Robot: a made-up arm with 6 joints. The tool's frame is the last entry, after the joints. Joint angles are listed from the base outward. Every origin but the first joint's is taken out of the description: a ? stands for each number. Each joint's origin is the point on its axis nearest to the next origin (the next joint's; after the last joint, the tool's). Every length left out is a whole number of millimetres.
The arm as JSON. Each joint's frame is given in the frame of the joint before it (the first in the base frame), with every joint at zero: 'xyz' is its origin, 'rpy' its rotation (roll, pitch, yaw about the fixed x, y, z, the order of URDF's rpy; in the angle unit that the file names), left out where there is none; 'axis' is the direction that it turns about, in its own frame. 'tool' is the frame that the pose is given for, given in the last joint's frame.
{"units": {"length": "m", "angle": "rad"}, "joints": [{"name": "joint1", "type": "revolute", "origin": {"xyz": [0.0, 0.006, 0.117], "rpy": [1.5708, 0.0, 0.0]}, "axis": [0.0, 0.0, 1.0]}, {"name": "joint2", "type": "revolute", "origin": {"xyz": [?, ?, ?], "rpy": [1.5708, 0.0, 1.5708]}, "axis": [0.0, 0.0, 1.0]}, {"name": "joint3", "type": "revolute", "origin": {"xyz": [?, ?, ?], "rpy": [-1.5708, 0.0, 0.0]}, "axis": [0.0, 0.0, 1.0]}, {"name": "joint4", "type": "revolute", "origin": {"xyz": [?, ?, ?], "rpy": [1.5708, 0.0, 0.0]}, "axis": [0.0, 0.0, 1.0]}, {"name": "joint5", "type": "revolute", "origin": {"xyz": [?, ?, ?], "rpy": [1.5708, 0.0, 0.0]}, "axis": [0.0, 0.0, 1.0]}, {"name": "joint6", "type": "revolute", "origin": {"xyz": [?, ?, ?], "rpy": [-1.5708, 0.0, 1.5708]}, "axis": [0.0, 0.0, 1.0]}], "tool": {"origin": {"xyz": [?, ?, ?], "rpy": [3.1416, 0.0, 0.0]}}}
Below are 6 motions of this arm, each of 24 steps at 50 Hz.
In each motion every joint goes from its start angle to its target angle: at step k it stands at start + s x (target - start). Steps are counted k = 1, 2, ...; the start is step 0. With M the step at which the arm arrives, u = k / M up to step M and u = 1 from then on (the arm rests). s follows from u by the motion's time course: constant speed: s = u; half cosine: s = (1 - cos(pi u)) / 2; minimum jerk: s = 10 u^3 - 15 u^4 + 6 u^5.
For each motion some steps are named. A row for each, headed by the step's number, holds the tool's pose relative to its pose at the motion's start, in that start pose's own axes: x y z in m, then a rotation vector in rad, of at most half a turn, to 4 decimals.
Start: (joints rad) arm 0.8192 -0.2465 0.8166 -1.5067 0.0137 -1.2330
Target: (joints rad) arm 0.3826 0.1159 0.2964 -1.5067 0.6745 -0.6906
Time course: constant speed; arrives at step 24
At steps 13, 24:
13: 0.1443 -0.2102 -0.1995 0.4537 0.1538 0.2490
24: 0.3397 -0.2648 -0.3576 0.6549 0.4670 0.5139

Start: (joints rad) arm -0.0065 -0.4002 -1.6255 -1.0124 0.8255 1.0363
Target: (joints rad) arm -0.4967 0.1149 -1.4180 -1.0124 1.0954 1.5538
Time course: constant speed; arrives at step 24
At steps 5, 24:
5: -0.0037 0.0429 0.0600 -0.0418 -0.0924 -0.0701
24: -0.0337 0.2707 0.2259 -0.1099 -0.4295 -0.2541

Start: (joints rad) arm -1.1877 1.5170 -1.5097 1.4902 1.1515 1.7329
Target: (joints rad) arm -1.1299 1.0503 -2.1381 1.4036 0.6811 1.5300
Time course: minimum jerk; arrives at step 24
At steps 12, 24:
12: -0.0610 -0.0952 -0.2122 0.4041 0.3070 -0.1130
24: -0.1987 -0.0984 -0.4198 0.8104 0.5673 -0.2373

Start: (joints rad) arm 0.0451 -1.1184 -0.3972 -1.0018 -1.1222 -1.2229
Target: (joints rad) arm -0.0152 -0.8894 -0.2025 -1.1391 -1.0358 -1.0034
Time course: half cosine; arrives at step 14
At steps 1, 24:
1: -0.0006 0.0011 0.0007 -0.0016 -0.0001 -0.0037
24: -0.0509 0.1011 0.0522 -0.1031 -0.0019 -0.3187

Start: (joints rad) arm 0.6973 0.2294 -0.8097 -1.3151 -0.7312 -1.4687
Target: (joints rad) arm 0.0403 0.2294 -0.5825 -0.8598 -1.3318 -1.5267
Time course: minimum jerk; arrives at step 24
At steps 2, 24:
2: -0.0002 0.0005 -0.0017 -0.0017 -0.0036 -0.0002
24: 0.0189 0.2065 -0.3077 -0.2435 -0.5691 -0.2471

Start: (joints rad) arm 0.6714 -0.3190 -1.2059 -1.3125 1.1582 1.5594
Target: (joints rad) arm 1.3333 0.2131 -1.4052 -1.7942 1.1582 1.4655
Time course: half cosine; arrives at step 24
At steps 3, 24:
3: 0.0038 -0.0052 -0.0090 0.0199 0.0090 -0.0049
24: -0.0397 -0.1827 -0.3425 0.5055 0.2784 -0.3673

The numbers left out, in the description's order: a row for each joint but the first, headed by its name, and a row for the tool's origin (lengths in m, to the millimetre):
joint2: 0.14 -0.17 0.0
joint3: -0.005 -0.002 0.0
joint4: -0.042 0.162 0.0
joint5: 0.085 0.613 0.0
joint6: 0.053 0.119 0.0
tool: -0.009 0.12 0.0

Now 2 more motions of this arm.
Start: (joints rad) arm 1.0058 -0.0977 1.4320 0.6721 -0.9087 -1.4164
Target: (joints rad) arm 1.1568 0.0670 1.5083 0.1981 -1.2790 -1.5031
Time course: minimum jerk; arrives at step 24
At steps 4, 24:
4: 0.0057 -0.0049 0.0101 -0.0243 0.0062 0.0164
24: 0.2073 0.0009 0.2752 -0.6683 0.1887 0.4699

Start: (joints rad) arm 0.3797 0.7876 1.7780 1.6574 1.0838 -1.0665
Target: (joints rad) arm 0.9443 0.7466 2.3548 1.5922 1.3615 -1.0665
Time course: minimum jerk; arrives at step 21
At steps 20, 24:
20: 0.4684 -0.3432 0.4260 -0.2623 0.7844 0.6318
24: 0.4691 -0.3432 0.4263 -0.2627 0.7851 0.6323

